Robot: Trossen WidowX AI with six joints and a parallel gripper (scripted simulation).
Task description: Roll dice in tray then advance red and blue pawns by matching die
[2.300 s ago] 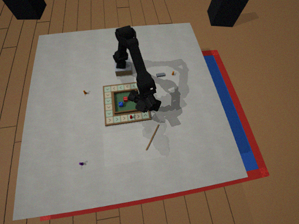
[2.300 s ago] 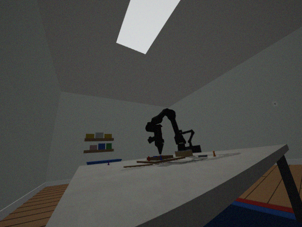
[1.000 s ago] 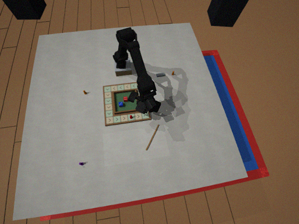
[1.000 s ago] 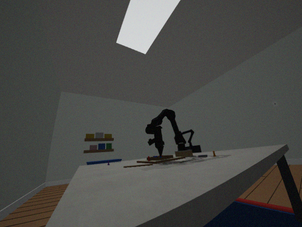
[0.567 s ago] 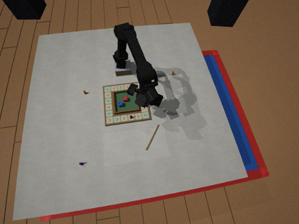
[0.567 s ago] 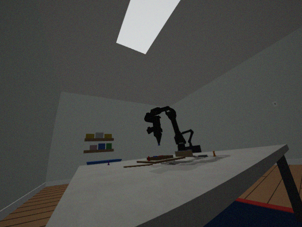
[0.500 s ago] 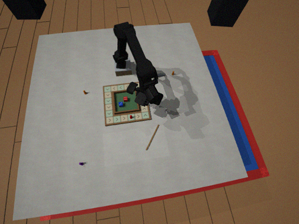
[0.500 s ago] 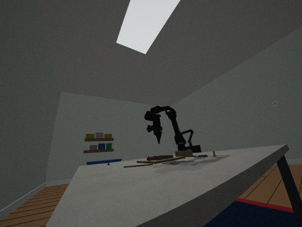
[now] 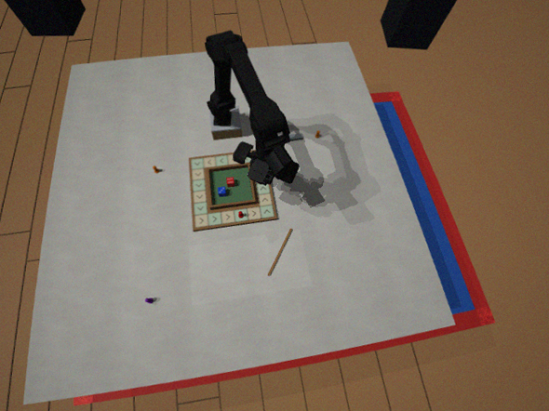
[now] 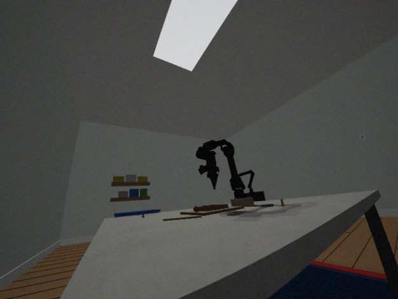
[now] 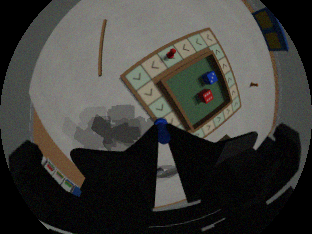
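Right now the green tray is 13 cm below my gripper tip, 12 cm to the right of it and 2 cm behind it. From my gripper tip the other things lie so: wooden stick 21 cm ahead, 13 cm below, 5 cm to the left; red pawn 11 cm below, 9 cm ahead, 8 cm to the right; blue pawn 1 cm above.
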